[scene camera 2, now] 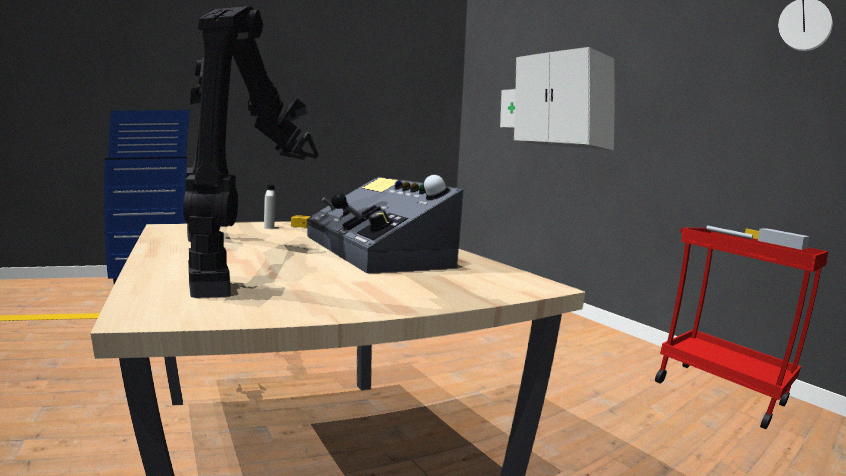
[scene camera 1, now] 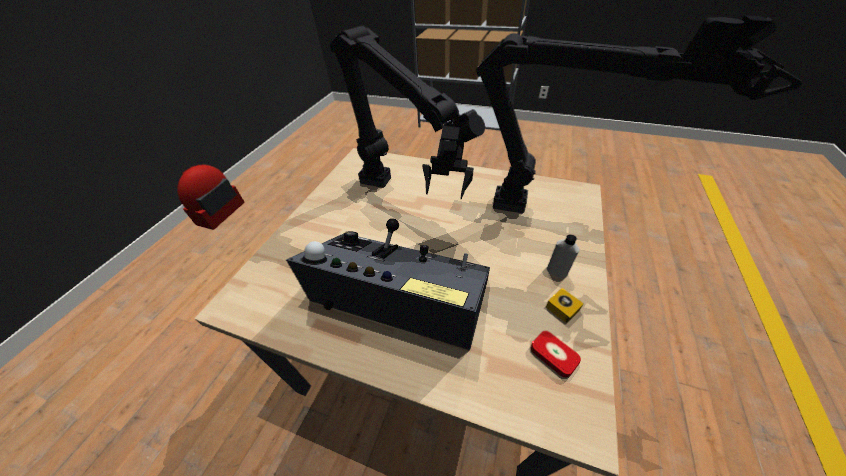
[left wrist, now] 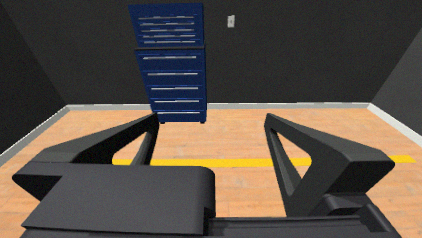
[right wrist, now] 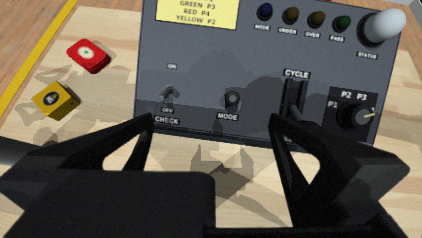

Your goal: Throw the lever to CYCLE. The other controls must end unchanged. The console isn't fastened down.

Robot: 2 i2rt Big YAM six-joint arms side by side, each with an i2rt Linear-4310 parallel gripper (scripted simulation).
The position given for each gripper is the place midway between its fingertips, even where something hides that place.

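Observation:
The left gripper [left wrist: 211, 119] is in the scene along with the right gripper [scene camera 1: 443, 196]. Scene camera 2 also shows the right gripper [scene camera 2: 311, 157], and the right wrist view has the right gripper [right wrist: 211, 119] too. A dark console [scene camera 2: 424, 234] can be seen, and the right wrist view likewise shows the dark console [right wrist: 270, 60], while in the left wrist view the console is out of frame. There is a yellow box [scene camera 1: 564, 305] as well, though the box is out of frame in the left wrist view, and there is a grey bottle [scene camera 1: 565, 252].

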